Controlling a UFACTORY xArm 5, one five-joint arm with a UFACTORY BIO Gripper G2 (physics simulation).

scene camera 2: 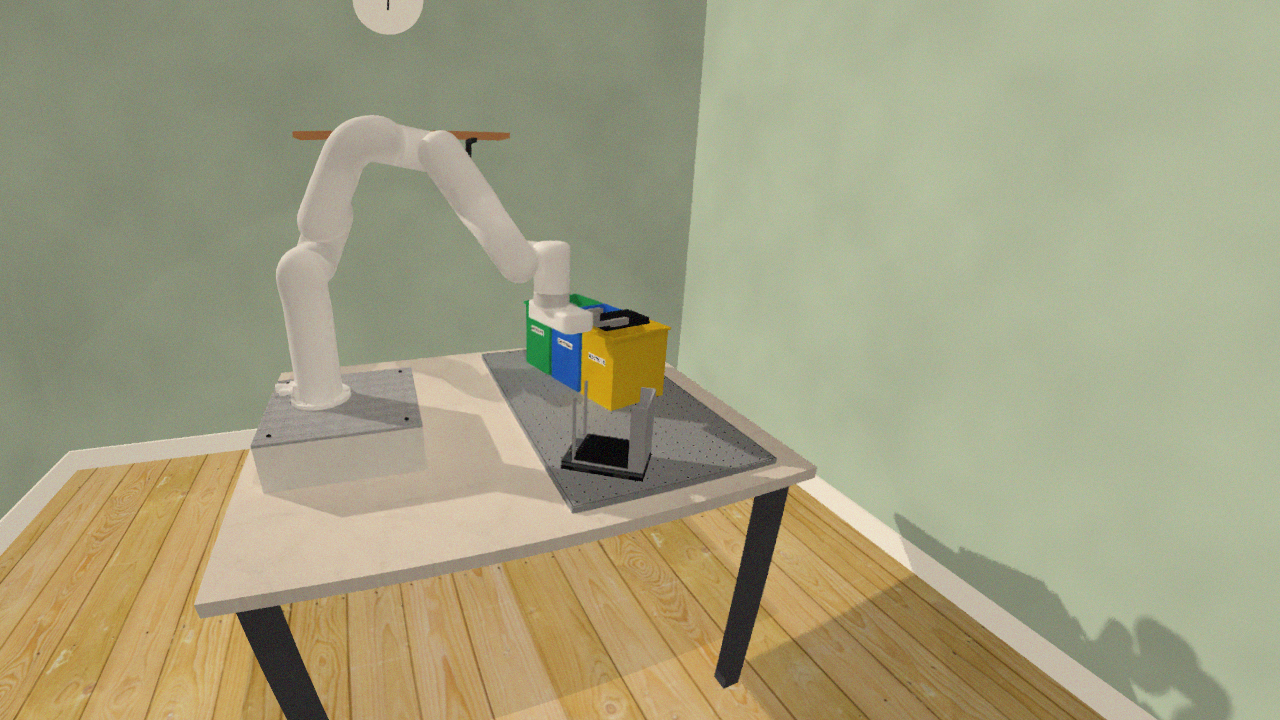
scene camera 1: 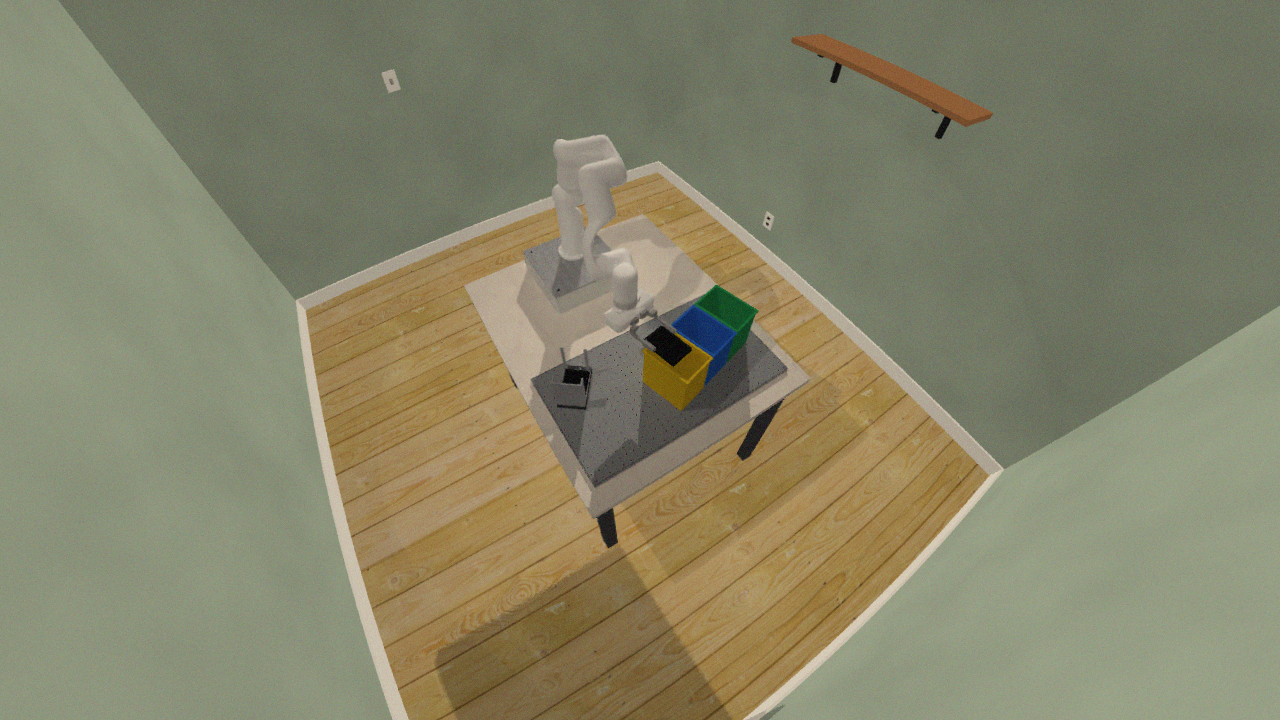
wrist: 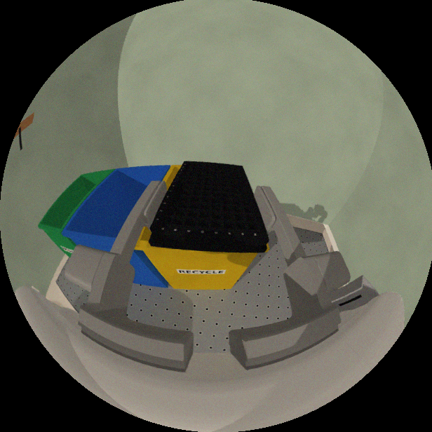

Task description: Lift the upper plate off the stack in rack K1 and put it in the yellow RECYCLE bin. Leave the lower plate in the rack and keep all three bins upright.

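Frame: origin at the arm's base, x ahead, y left, z up, level; metres.
Seen in the pictures: hand, tool point: (scene camera 2: 606, 317) (scene camera 1: 659, 337); arm's base, link origin: (scene camera 2: 321, 398) (scene camera 1: 574, 250).
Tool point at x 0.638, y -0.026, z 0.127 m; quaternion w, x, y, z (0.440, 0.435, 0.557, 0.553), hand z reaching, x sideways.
Observation:
Offsets run from my tool point to a thing's top centre. Level surfaces: height alone.
My gripper (scene camera 1: 660, 329) (scene camera 2: 610, 318) (wrist: 211, 195) is shut on the upper plate @(0.031 m ahead, 0.007 m left, 0.001 m down) (scene camera 1: 669, 345) (scene camera 2: 631, 317) (wrist: 212, 212), a black plate gripped by its two sides. The plate is roughly level over the mouth of the yellow RECYCLE bin @(0.064 m ahead, 0.025 m left, 0.033 m down) (scene camera 1: 673, 380) (scene camera 2: 626, 368) (wrist: 200, 281), close to rim height, and hides much of the opening. Whether it touches the rim is unclear. The bin is upright. Rack K1 @(0.105 m back, 0.262 m right, 0.064 m down) (scene camera 1: 571, 393) (scene camera 2: 641, 429) stands apart from the bins, with a black plate @(0.096 m back, 0.267 m right, 0.178 m down) (scene camera 1: 575, 376) (scene camera 2: 603, 450) low between its posts. Part of the rack shows at the wrist view's right.
The blue bin @(0.029 m ahead, 0.154 m left, 0.033 m down) (scene camera 1: 708, 333) (scene camera 2: 565, 365) (wrist: 112, 205) stands upright close beside the yellow bin, with the green bin @(0.005 m back, 0.282 m left, 0.033 m down) (scene camera 1: 729, 313) (scene camera 2: 538, 351) (wrist: 70, 205) beyond it. All stand on a grey perforated board @(0.213 m down) (scene camera 1: 617, 438) (scene camera 2: 707, 447) (wrist: 210, 310) on the table.

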